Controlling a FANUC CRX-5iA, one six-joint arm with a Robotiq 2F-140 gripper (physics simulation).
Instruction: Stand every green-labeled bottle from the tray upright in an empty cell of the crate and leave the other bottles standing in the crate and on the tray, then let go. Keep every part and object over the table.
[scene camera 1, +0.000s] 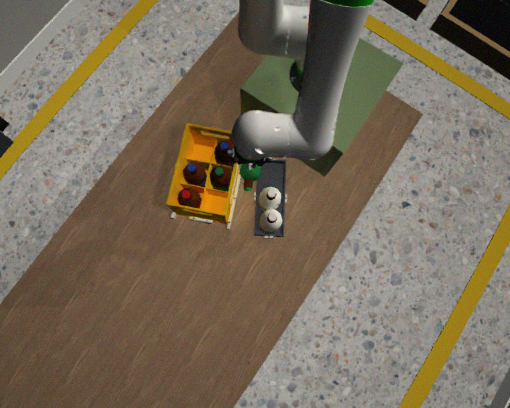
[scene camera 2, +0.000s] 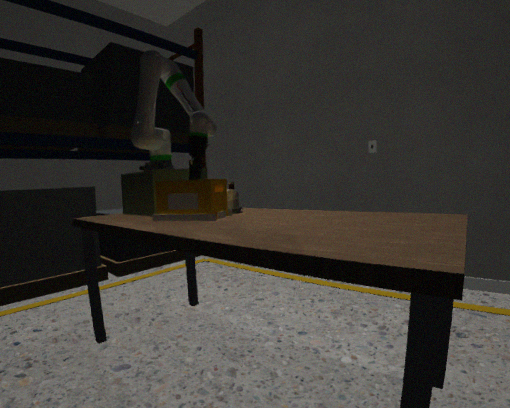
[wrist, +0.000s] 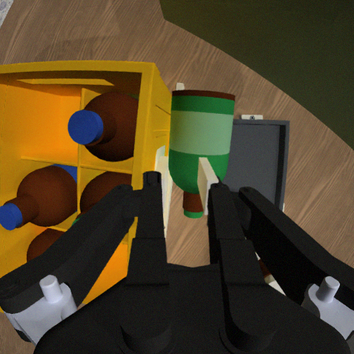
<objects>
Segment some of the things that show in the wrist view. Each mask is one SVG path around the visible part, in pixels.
My gripper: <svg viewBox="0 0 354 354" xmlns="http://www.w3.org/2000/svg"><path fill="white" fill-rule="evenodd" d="M0 277L0 307L20 338L34 344L33 354L351 354L346 341L354 333L354 268L329 254L313 237L308 235L306 231L258 192L258 190L245 186L240 187L238 192L230 191L228 185L221 183L220 178L216 176L206 157L198 157L197 186L204 214L207 214L206 225L208 226L210 264L189 267L167 263L163 214L168 183L168 156L160 156L155 171L143 172L143 188L133 190L132 185L124 183L114 186L42 254ZM256 254L261 258L270 274L273 275L277 284L284 291L284 294L265 282ZM138 216L136 234L131 241L126 276L77 310L77 307L84 300L88 291L90 291L115 249L117 249L124 235L129 230L134 217Z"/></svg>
A blue-capped bottle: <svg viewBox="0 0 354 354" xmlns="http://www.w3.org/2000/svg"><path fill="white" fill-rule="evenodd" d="M110 91L95 96L88 101L84 109L74 112L67 122L67 131L74 142L84 145L88 152L95 157L108 162L119 162L133 157L138 99L126 93Z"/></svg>
</objects>
